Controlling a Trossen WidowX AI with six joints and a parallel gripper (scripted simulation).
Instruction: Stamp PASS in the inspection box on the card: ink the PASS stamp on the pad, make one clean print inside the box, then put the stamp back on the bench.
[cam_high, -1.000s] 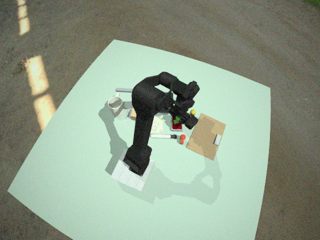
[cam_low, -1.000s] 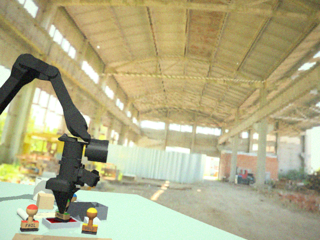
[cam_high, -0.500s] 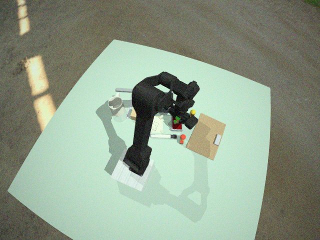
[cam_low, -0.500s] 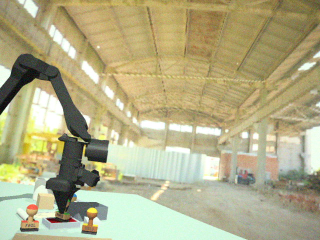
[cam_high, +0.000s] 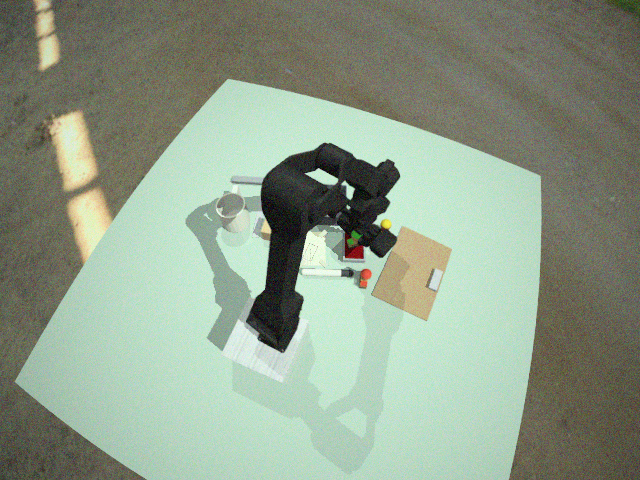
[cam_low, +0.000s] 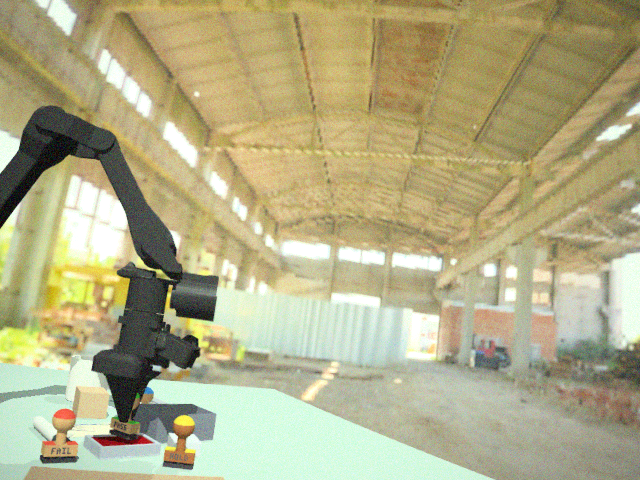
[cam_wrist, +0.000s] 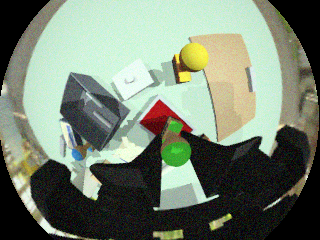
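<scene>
The red ink pad lies 40 mm below my gripper tip. Also, from my gripper tip: PASS stamp (right at my gripper tip); then marker (90 mm behind, 10 mm to the left, 30 mm below); then yellow-knobbed hold stamp (70 mm ahead, 50 mm to the right, 20 mm below).
</scene>
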